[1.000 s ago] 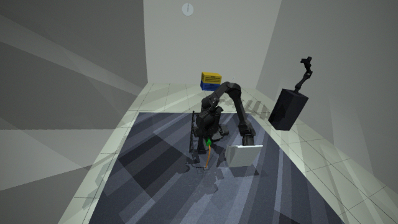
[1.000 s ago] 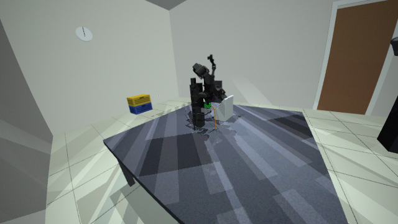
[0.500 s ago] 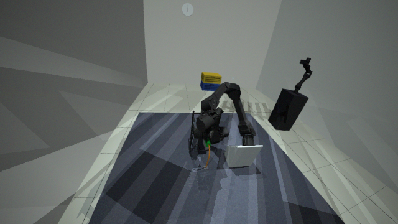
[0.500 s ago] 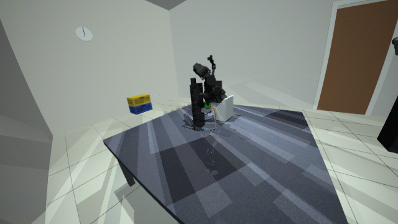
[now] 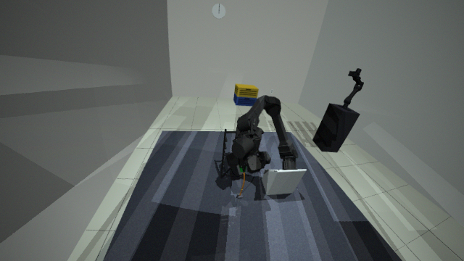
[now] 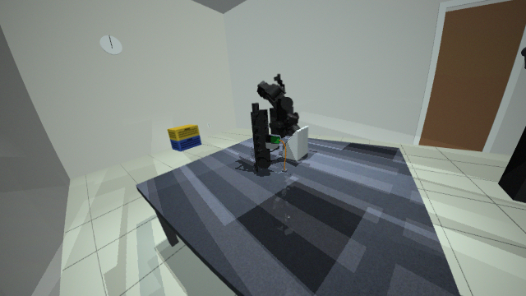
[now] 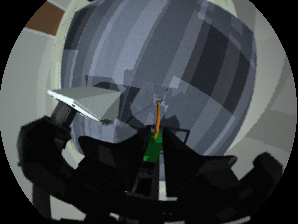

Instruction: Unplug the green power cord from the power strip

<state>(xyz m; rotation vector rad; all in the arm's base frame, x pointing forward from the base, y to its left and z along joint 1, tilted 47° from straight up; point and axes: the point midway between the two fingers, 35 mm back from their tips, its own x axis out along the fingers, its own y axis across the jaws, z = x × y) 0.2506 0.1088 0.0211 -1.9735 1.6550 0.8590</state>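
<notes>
The green plug lies 2 cm ahead of my gripper tip and 7 cm to the right of it.
</notes>
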